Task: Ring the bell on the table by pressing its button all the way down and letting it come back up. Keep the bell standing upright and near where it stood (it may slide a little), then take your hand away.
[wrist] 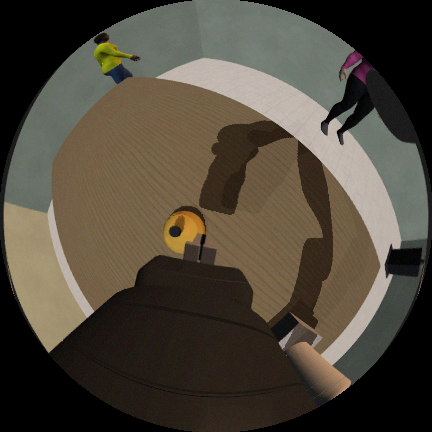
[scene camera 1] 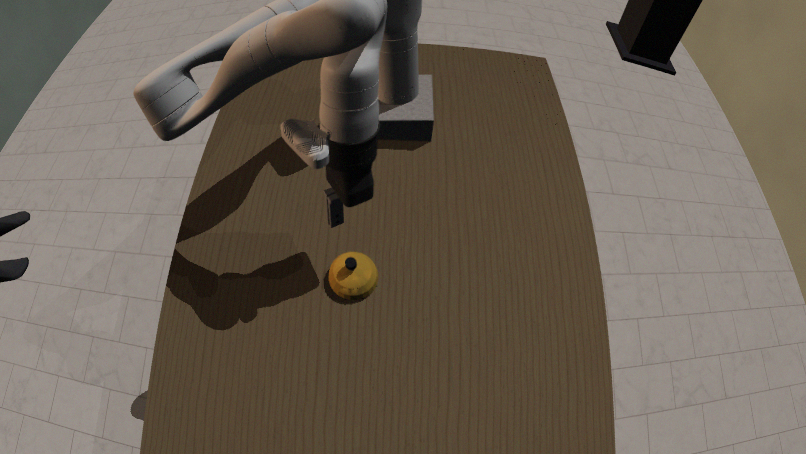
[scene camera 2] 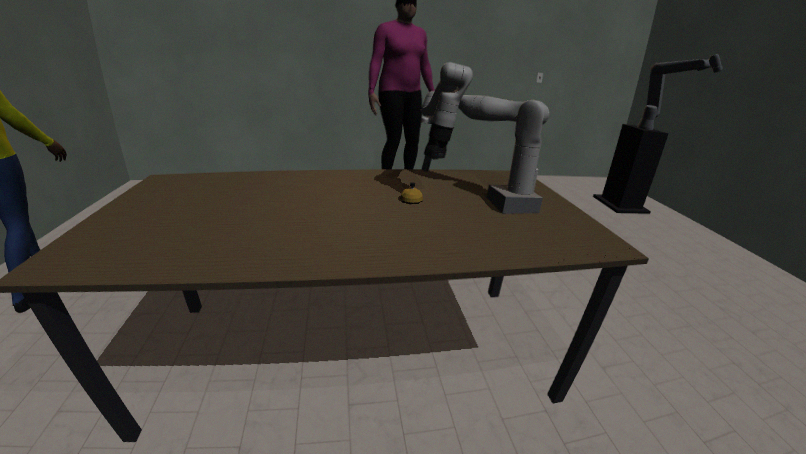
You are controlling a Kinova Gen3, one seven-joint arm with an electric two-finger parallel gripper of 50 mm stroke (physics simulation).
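Places are measured from the arm's base along level axes (x ahead, y left, z up), in metres.
Where they show: gripper, fingertip midpoint: (wrist: 202,242) (scene camera 1: 335,222) (scene camera 2: 424,170); arm's base, origin of the base link: (wrist: 292,354) (scene camera 1: 396,90) (scene camera 2: 519,190).
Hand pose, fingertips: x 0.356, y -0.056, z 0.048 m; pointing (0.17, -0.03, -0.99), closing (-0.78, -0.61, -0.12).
Observation:
Each offset is from my fingertips to the top centre of the thing. Level surfaces: height alone.
The yellow dome bell @(dy +0.028, dx +0.045, dz -0.041 m) (scene camera 1: 359,281) (scene camera 2: 411,196) (wrist: 187,238) stands upright on the wooden table @(dz -0.107 m) (scene camera 1: 479,338) (scene camera 2: 253,236) (wrist: 115,165). Its black button @(dy +0.028, dx +0.045, dz -0.041 m) (scene camera 1: 350,263) (scene camera 2: 412,184) (wrist: 175,231) sticks up from the top. My gripper (scene camera 1: 336,224) (scene camera 2: 425,168) (wrist: 202,242) is shut and empty, pointing down. It is above the table and apart from the bell. In scene camera 2 its tip is higher than the button and a little to the right of it. In the wrist view the fingers overlap the near edge of the bell and leave the button in sight.
The arm's grey base block (scene camera 1: 406,128) (scene camera 2: 514,201) (wrist: 298,334) stands on the table. A person in pink (scene camera 2: 401,56) (wrist: 361,72) stands behind the table, and a person in yellow (scene camera 2: 22,121) (wrist: 110,57) stands beyond its far end. A black pedestal (scene camera 1: 654,33) (scene camera 2: 634,166) (wrist: 405,261) stands off the table.

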